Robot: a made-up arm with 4 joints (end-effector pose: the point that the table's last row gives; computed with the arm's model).
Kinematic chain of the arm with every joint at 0, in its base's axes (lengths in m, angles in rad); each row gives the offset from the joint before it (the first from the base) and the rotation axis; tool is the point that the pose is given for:
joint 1: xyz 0 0 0.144 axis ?
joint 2: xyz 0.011 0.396 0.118 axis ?
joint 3: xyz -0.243 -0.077 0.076 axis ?
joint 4: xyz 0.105 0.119 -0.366 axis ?
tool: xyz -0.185 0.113 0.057
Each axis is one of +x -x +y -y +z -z.
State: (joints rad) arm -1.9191 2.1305 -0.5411 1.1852
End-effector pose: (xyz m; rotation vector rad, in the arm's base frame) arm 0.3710 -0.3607 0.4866 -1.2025 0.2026 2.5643
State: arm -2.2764 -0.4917 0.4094 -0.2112
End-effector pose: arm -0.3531 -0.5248 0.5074 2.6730 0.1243 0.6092
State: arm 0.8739 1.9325 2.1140 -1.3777
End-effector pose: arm -0.0761 0.2201 -0.4603 -0.6123 0.7373 -2.6430
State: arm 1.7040 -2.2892 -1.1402 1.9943
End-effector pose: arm -0.2209 0.2454 -0.0290 2.7035 -0.3710 0.5339
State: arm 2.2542 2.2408 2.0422 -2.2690
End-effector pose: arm -0.0264 -0.4386 -0.3211 -1.0297 -0.6030 -1.7192
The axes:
joint 1: -x
joint 2: -y
joint 3: +x
joint 4: -z

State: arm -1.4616 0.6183 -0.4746 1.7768
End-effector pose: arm 0.2081 0.1865 0.5502 1.0920 0.6301 -2.1116
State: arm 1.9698 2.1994 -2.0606 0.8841
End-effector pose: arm 0.1689 0.0662 0.2362 -0.0292 2.7485 -0.1316
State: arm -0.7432 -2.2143 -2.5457 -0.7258
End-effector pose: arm 0.4510 -0.0958 0.3646 1.0649 -0.1909 -2.8273
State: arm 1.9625 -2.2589 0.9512 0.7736
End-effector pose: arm 0.2596 -0.1416 -0.6216 -0.7205 0.0537 -3.0425
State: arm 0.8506 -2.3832 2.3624 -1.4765
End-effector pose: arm 0.3826 0.4659 -0.2121 0.3519 -0.4155 -1.0746
